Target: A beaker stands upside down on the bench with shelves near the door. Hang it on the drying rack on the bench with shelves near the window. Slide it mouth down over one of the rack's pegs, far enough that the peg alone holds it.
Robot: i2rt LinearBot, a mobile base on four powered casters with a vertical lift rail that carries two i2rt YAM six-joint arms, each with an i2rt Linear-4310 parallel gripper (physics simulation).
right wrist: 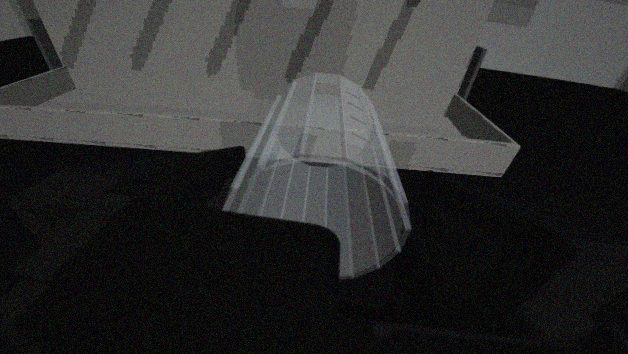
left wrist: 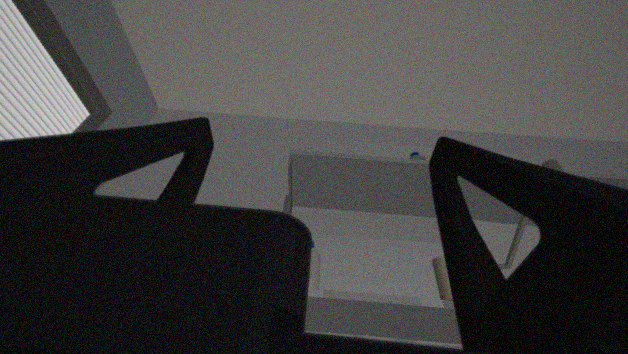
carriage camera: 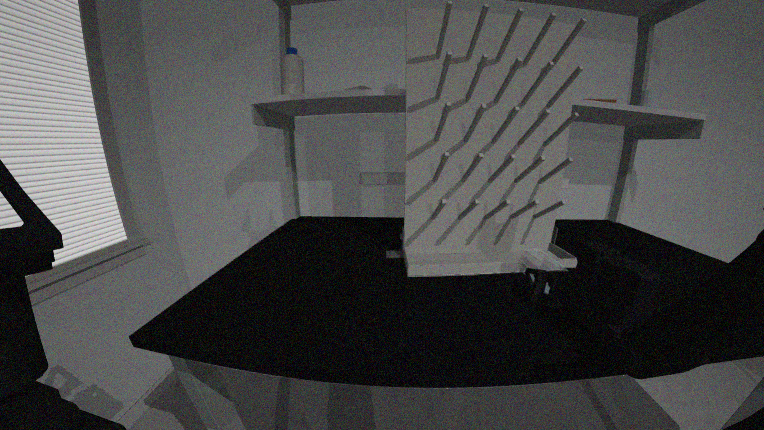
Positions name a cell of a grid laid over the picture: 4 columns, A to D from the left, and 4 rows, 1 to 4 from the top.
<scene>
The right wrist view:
my right gripper: C2
clear beaker: C2
drip tray: A2
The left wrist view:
my left gripper: C2
window with blinds: A2
rack board: D3
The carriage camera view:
my right gripper: C3
clear beaker: C3
window with blinds: A2
drip tray: C3
rack board: C3
</scene>
